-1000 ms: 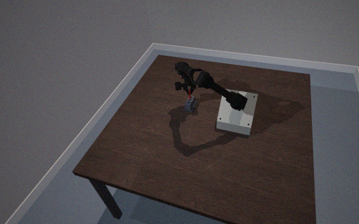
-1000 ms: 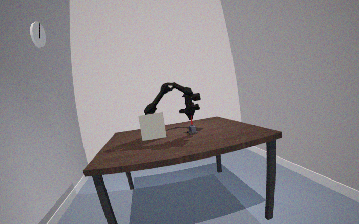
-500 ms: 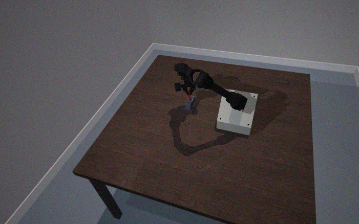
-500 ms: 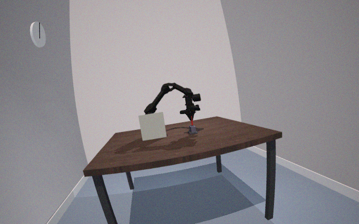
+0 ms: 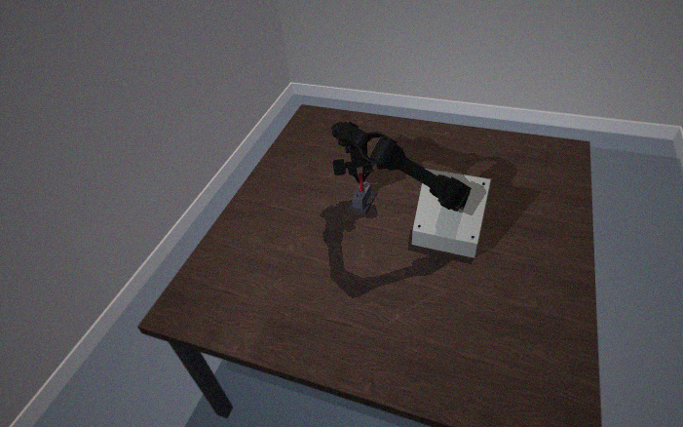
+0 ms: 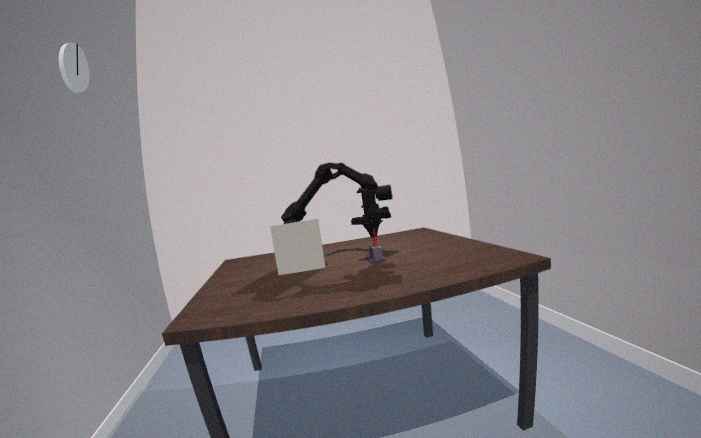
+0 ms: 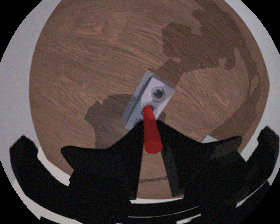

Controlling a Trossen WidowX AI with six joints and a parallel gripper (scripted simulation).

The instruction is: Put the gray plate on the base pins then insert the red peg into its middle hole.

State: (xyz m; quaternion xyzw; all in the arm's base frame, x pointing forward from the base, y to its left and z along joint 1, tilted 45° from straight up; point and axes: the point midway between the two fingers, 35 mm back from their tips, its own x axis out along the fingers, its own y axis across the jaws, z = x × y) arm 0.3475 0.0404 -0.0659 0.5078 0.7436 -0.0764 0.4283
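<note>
The red peg is right at my gripper tip. Also, from my gripper tip: dark base: 9 cm below; gray plate: 5 cm below.
</note>
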